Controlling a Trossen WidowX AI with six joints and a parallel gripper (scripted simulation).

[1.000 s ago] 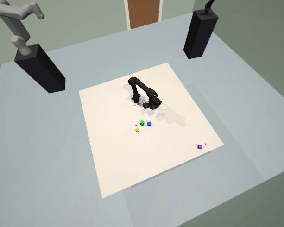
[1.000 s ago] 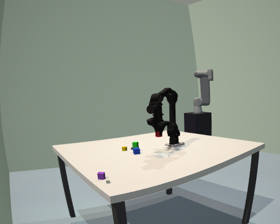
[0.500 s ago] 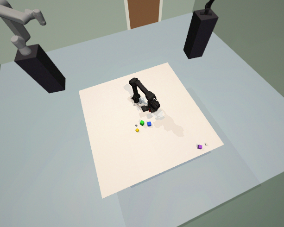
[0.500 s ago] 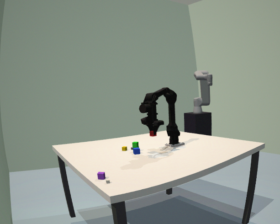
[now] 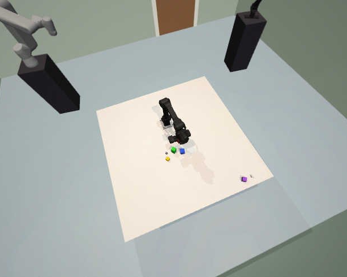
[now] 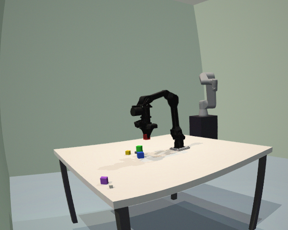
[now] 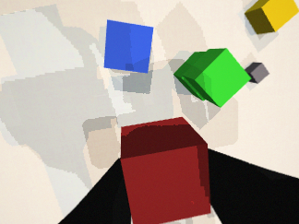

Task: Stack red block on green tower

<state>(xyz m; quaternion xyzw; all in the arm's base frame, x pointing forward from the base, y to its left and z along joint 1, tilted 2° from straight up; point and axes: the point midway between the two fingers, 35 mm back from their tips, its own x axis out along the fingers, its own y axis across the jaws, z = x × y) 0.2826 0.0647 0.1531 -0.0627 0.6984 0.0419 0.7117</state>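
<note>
Now: the green block 8 cm below my gripper tip, 6 cm to the right of it and 3 cm ahead of it. The rest, counted from my gripper tip: blue block: 11 cm below, 6 cm ahead, 1 cm to the left; then small grey cube: 13 cm to the right, 12 cm below, 3 cm ahead; then red block: 1 cm above.
</note>
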